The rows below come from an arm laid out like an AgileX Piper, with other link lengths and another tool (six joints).
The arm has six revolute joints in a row. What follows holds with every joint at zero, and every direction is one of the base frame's. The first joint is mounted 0.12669 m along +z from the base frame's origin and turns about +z. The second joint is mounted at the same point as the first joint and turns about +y. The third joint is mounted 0.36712 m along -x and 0.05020 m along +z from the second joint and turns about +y. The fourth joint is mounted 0.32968 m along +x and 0.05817 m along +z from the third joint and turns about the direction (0.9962, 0, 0.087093). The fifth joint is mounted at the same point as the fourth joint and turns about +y. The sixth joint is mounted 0.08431 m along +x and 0.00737 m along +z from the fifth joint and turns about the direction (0.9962, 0, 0.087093). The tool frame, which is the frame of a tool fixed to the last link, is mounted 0.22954 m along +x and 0.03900 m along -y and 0.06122 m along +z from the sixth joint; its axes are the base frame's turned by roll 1.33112, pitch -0.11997 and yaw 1.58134 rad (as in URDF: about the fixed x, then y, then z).
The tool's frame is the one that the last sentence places.
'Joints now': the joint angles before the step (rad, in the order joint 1, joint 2, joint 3, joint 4, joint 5, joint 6). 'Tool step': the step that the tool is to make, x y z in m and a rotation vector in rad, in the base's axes. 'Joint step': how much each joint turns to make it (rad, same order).
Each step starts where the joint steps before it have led.
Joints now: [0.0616, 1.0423, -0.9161, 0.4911, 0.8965, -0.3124]
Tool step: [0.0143, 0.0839, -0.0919, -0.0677, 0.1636, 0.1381]
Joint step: [0.2521, 0.2368, -0.0087, -0.0913, -0.0999, 0.1100]
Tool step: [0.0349, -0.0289, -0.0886, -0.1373, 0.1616, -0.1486]
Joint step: [0.0274, 0.2413, -0.0687, -0.2059, -0.0323, 0.2714]
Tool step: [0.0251, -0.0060, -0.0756, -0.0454, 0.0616, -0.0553]
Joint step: [0.0001, 0.1890, -0.0128, -0.0383, -0.1116, 0.0618]
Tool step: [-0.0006, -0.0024, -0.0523, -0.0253, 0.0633, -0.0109]
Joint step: [0.0000, 0.1134, -0.0031, -0.0001, -0.0433, 0.0060]
